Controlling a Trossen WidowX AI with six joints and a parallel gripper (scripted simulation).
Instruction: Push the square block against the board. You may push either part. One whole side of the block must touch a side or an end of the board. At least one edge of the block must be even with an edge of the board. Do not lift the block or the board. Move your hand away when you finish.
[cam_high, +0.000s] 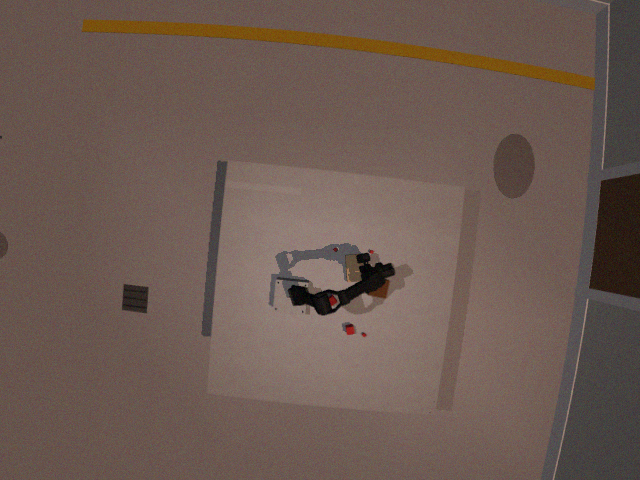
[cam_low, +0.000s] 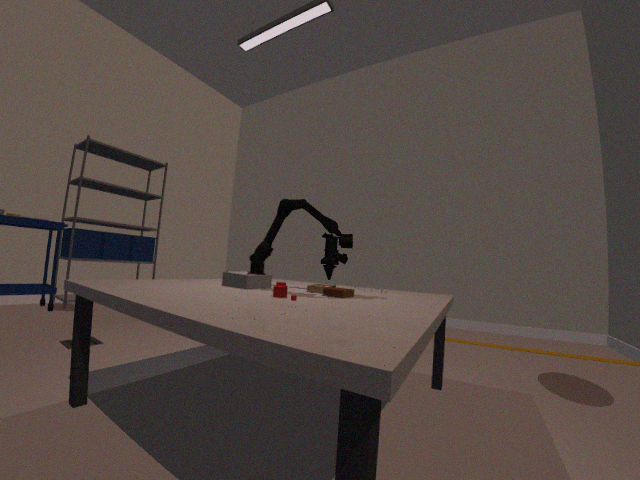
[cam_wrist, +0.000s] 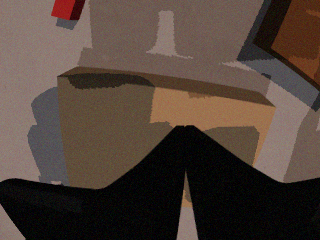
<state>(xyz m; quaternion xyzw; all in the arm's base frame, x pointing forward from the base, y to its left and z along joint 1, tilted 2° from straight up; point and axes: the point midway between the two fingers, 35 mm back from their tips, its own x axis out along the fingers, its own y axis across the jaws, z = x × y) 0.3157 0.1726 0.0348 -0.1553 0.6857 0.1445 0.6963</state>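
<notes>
My gripper tip is 40 mm past the board and 40 mm above it. Round my gripper tip: square block 110 mm ahead, 80 mm to the right, 40 mm below.
</notes>
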